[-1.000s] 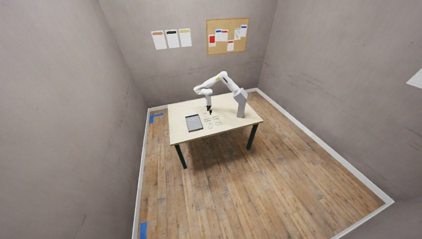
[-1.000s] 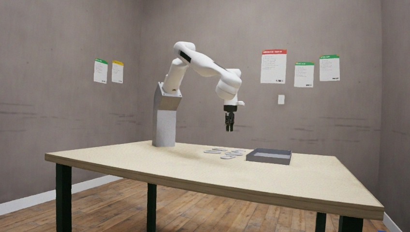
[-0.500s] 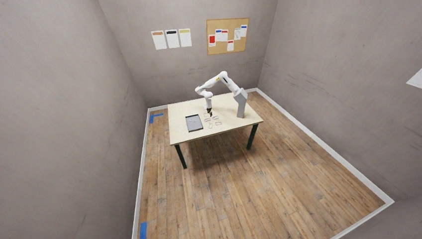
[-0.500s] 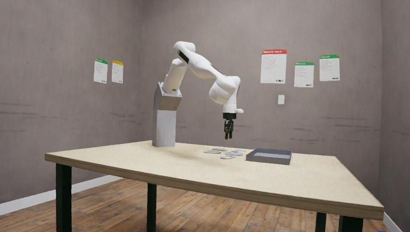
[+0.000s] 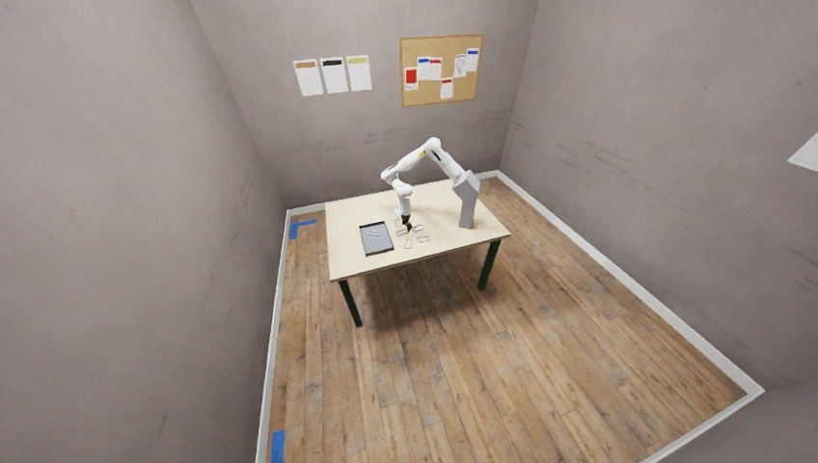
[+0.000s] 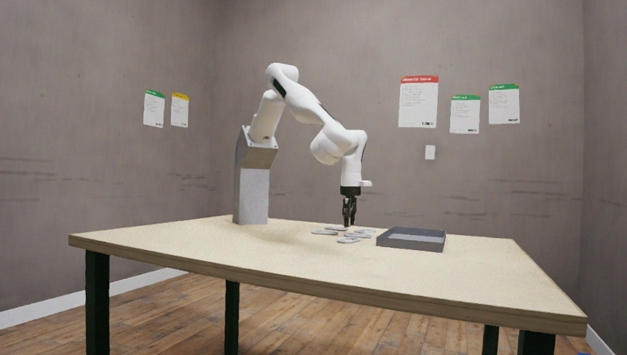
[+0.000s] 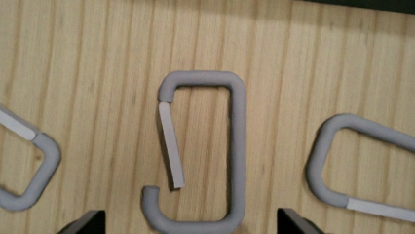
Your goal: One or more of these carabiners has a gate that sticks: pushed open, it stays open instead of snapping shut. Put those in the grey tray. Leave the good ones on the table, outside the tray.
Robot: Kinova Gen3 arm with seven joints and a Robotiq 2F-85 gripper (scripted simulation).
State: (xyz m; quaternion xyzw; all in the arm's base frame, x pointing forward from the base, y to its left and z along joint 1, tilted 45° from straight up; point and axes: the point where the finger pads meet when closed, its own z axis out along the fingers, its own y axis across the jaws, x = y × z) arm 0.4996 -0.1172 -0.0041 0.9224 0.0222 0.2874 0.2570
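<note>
The carabiner gate is 50 mm ahead of my hand, 40 mm below it and 10 mm to the left of it. Also, from my hand: grey tray: 230 mm ahead, 50 mm to the right, 30 mm below.
</note>
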